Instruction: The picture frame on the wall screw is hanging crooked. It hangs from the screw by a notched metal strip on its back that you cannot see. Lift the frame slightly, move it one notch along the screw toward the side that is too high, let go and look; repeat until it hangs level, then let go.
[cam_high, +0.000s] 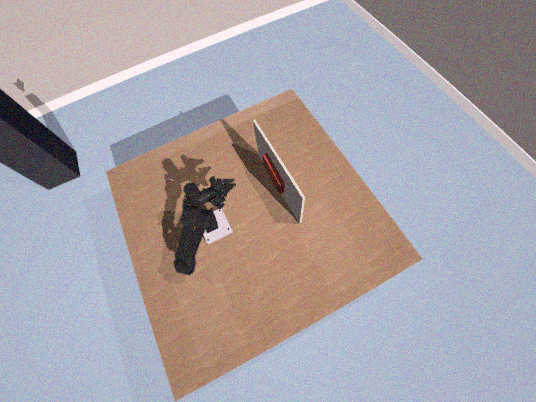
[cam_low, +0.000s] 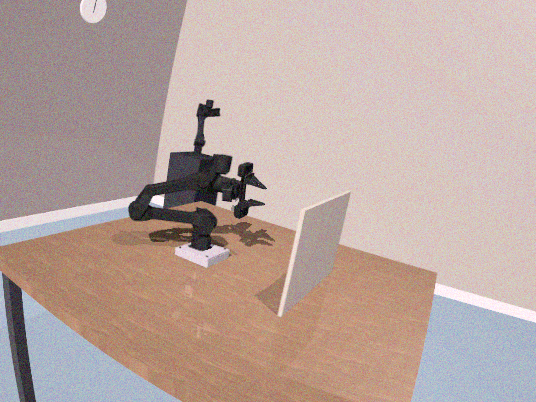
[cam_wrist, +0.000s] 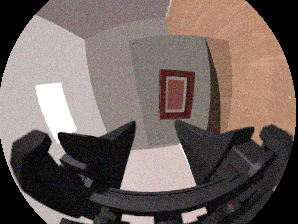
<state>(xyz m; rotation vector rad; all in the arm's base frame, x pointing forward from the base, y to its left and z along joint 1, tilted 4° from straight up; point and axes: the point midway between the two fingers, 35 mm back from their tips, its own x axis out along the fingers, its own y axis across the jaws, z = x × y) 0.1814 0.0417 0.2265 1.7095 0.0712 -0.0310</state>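
The picture frame is 20 cm ahead of my gripper tip, 10 cm below it and 1 cm to the left of it. Round my gripper tip: white wall panel 21 cm ahead, 11 cm below, 1 cm to the left.
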